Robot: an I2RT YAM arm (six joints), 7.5 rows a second.
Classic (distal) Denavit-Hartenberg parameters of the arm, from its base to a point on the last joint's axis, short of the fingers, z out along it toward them. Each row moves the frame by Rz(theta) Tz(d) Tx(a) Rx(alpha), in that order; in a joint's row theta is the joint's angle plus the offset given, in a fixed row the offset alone. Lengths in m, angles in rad.
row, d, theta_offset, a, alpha
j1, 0.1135, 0, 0.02, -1.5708
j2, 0, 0, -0.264, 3.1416
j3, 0, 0.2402, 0.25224, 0
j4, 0, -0.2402, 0.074, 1.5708
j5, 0, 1.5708, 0, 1.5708
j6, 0.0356, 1.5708, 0, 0
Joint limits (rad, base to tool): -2.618..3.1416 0..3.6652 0..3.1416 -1.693..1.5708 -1.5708..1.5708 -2.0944..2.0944
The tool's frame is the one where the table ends.
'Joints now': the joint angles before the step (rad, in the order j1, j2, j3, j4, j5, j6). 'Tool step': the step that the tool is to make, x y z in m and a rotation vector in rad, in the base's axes. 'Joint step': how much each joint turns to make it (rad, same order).
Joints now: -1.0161, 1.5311, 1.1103, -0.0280, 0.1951, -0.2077
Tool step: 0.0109, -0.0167, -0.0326, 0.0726, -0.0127, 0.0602
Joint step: -0.0064, 0.1090, 0.0012, 0.0506, -0.0816, 0.0130
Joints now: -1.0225, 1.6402, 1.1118, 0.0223, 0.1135, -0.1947
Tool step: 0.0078, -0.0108, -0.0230, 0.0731, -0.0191, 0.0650
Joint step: -0.0054, 0.0809, 0.0161, 0.0114, -0.0882, 0.0110
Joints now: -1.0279, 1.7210, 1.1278, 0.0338, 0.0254, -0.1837
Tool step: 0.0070, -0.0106, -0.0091, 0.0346, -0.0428, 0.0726
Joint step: -0.0073, 0.0591, 0.0352, 0.0163, -0.0966, 0.0034
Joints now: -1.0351, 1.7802, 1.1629, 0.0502, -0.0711, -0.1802
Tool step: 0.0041, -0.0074, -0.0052, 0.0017, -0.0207, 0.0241
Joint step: -0.0035, 0.0372, 0.0206, 0.0258, -0.0333, 0.0011
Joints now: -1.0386, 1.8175, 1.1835, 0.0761, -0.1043, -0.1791
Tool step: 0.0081, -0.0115, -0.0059, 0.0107, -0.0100, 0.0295
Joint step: 0.0000, 0.0589, 0.0533, 0.0010, -0.0325, -0.0038
